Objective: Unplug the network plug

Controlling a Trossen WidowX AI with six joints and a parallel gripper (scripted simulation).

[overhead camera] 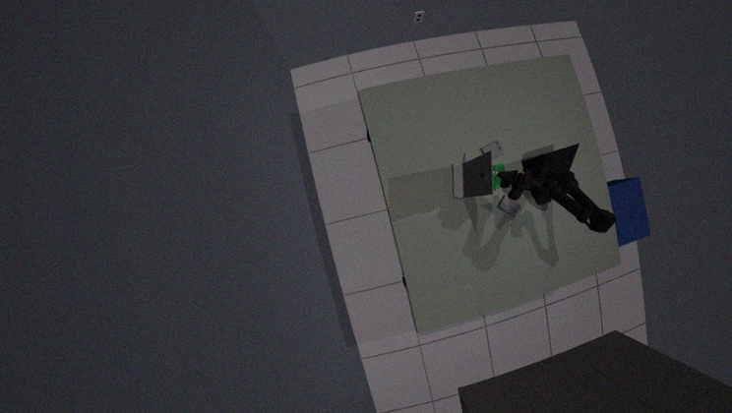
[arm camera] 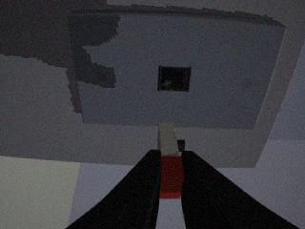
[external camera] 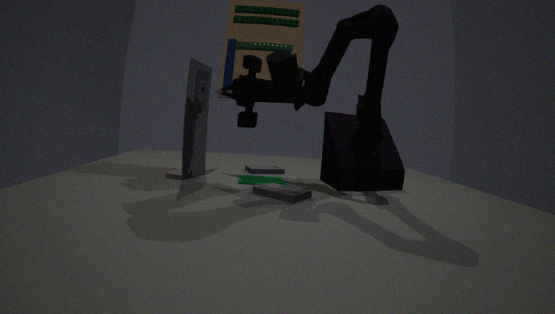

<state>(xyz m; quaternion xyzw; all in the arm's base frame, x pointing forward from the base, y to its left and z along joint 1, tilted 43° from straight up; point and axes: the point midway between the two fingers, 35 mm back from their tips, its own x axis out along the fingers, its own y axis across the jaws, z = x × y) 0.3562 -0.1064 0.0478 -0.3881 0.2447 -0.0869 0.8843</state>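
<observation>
My gripper tip is 23 cm above the green marked square, 12 cm past it and 2 cm to the right of it. From my gripper tip the other things lie so: network plug right at my gripper tip.
</observation>
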